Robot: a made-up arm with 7 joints. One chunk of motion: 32 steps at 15 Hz.
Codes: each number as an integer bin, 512 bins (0 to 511) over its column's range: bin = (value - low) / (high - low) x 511, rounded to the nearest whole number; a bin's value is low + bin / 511 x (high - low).
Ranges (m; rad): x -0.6..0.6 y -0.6..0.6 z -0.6..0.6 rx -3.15..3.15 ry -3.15..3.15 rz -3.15..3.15
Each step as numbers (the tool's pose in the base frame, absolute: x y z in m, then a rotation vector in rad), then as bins.
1 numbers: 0.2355 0.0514 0.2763 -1.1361 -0.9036 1.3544
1 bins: 356 277 373 163 182 365
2 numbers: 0.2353 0.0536 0.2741 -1.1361 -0.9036 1.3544
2 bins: 356 278 372 163 182 365
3 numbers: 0.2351 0.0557 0.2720 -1.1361 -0.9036 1.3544
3 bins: 356 279 371 163 182 365
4 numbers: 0.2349 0.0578 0.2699 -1.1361 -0.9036 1.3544
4 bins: 356 280 370 163 182 365
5 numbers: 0.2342 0.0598 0.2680 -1.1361 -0.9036 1.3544
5 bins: 355 281 370 163 182 365
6 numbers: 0.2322 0.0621 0.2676 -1.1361 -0.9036 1.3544
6 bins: 354 282 369 163 182 365
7 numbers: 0.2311 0.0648 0.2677 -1.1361 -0.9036 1.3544
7 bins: 354 283 369 163 182 365
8 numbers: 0.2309 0.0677 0.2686 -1.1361 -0.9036 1.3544
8 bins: 354 284 370 163 182 365
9 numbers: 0.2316 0.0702 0.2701 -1.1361 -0.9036 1.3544
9 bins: 354 285 371 163 182 365
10 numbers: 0.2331 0.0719 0.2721 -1.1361 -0.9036 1.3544
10 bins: 355 286 371 163 182 365
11 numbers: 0.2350 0.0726 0.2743 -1.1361 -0.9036 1.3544
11 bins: 356 286 372 163 182 365
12 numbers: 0.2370 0.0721 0.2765 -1.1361 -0.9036 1.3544
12 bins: 356 286 373 163 182 365
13 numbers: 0.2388 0.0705 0.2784 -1.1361 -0.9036 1.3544
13 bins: 357 286 374 163 182 365
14 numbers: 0.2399 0.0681 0.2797 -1.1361 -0.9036 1.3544
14 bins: 358 284 375 163 182 365
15 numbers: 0.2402 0.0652 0.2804 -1.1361 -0.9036 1.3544
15 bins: 358 283 375 163 182 365
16 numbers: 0.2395 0.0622 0.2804 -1.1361 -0.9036 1.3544
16 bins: 357 282 375 163 182 365
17 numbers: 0.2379 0.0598 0.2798 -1.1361 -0.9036 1.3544
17 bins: 357 281 375 163 182 365
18 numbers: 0.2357 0.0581 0.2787 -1.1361 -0.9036 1.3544
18 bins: 356 280 374 163 182 365
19 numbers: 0.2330 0.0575 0.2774 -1.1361 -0.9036 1.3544
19 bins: 355 280 374 163 182 365
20 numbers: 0.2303 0.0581 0.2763 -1.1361 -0.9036 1.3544
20 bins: 354 280 373 163 182 365
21 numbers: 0.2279 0.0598 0.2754 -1.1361 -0.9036 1.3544
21 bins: 353 281 373 163 182 365
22 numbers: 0.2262 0.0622 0.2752 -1.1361 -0.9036 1.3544
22 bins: 352 282 373 163 182 365
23 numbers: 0.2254 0.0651 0.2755 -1.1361 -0.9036 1.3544
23 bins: 351 283 373 163 182 365
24 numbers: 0.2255 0.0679 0.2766 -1.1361 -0.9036 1.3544
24 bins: 352 284 373 163 182 365
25 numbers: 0.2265 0.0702 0.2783 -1.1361 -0.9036 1.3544
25 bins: 352 285 374 163 182 365
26 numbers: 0.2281 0.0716 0.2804 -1.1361 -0.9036 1.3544
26 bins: 353 286 375 163 182 365
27 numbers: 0.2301 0.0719 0.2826 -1.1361 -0.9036 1.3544
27 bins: 353 286 376 163 182 365
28 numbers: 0.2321 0.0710 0.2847 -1.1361 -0.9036 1.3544
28 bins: 354 286 377 163 182 365
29 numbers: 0.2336 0.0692 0.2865 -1.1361 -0.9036 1.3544
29 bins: 355 285 378 163 182 365
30 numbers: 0.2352 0.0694 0.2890 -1.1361 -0.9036 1.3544
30 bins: 356 285 379 163 182 365
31 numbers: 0.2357 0.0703 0.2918 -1.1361 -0.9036 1.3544
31 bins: 356 285 380 163 182 365
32 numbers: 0.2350 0.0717 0.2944 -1.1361 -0.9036 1.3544
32 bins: 356 286 381 163 182 365
